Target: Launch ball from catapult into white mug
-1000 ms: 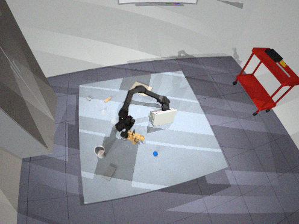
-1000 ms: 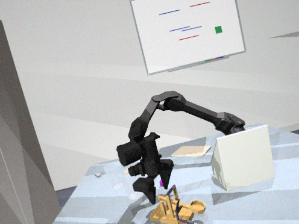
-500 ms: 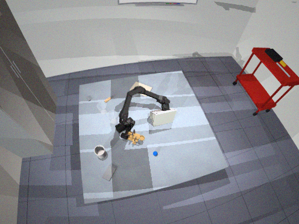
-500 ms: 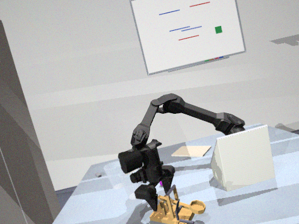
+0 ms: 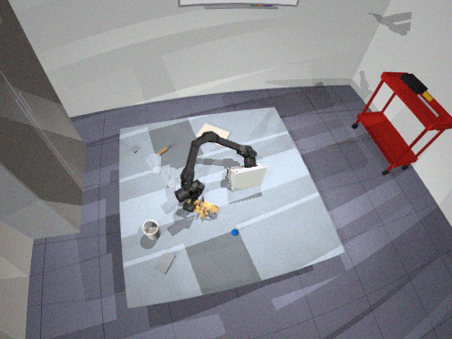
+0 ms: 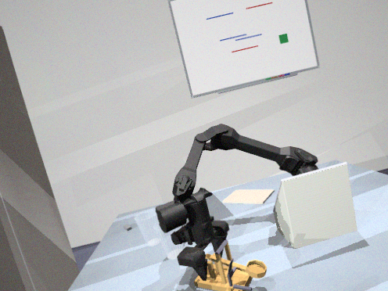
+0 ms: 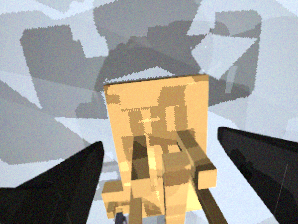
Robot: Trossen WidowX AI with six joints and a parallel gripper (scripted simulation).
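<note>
My gripper tip is now 60 mm to the right of the wooden catapult, 50 mm past it and 20 mm below it. Round my gripper tip: white mug: 280 mm ahead, 110 mm to the left; blue ball: 240 mm to the left, 170 mm behind, 10 mm below; grey flat plate: 290 mm to the left, 260 mm ahead, 30 mm below.
</note>
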